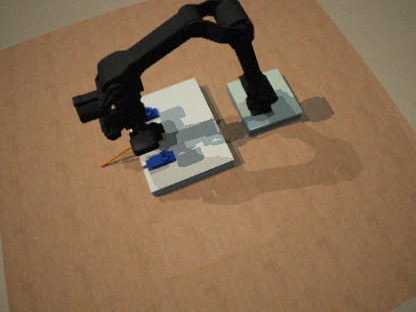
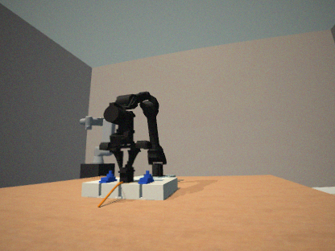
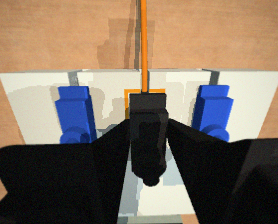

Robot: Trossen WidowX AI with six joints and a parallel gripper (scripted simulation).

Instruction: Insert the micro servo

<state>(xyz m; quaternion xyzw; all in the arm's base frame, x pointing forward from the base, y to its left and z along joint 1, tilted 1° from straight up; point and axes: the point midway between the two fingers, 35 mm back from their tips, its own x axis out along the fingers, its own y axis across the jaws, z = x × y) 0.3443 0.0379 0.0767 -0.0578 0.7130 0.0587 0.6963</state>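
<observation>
The white deck lies 120 mm behind my gripper tip, 70 mm below it and 20 mm to the right of it.
</observation>
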